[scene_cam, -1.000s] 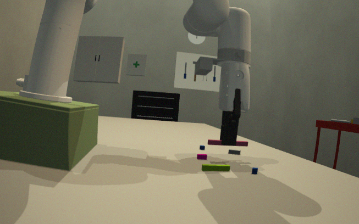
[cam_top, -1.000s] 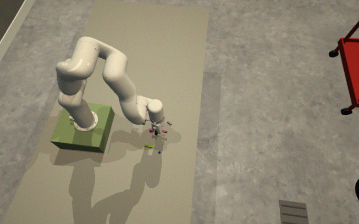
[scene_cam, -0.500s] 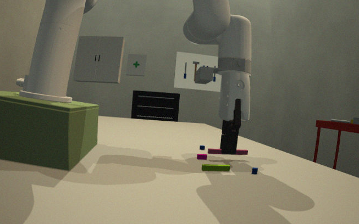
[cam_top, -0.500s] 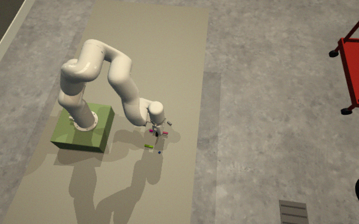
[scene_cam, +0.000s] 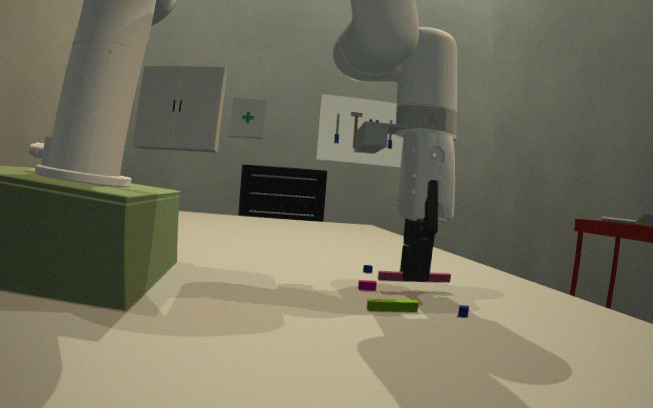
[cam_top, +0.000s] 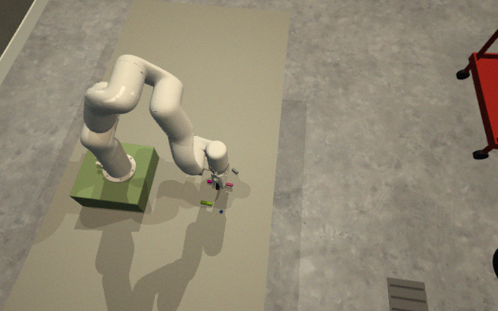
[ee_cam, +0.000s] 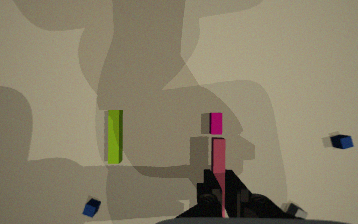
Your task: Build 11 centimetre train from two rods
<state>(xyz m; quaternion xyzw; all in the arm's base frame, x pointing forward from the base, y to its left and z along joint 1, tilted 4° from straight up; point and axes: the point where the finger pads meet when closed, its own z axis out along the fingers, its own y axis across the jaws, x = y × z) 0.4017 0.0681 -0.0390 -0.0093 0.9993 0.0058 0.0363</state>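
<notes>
Right now the magenta rod is 60 mm behind my hand and 30 mm below it. From my hand the other things lie so: grey rod: 70 mm to the left, 40 mm ahead, 30 mm below; pink rod: 20 mm below; lime rod: 100 mm to the right, 40 mm behind, 30 mm below.
</notes>
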